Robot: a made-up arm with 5 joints.
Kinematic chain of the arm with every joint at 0, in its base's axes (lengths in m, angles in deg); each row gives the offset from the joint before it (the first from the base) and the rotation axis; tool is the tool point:
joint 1: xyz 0 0 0.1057 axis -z
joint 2: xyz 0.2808 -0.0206 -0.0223 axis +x
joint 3: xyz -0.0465 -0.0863 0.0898 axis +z
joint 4: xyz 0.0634 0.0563 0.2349 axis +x
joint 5: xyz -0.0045 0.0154 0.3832 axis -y
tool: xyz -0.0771 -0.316 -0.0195
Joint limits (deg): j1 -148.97..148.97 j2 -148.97..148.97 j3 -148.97..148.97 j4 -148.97..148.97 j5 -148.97..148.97
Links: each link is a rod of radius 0.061 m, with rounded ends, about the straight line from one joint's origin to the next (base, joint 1, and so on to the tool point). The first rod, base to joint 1, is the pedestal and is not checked.
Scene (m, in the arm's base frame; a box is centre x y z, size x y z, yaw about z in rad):
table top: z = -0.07
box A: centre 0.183 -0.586 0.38 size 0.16 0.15 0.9 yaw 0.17
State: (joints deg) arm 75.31 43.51 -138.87 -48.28 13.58
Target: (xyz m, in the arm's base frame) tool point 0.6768 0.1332 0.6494
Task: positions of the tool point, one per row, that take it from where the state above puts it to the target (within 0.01 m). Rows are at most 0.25 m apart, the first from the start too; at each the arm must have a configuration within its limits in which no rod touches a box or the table.
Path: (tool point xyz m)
1: -0.4233 -0.4377 0.6936
2: -0.2406 -0.3713 0.8069
3: -0.0416 -0.2813 0.8653
4: 0.1565 -0.1727 0.8638
5: 0.3366 -0.0532 0.8026
6: 0.4842 0.0670 0.6869
7: 0.5879 0.1764 0.5266
8: 0.5847 0.1858 0.5933
9: 0.5979 0.1752 0.6400
10: 0.6297 0.1544 0.6602
11: 0.6768 0.1332 0.6494

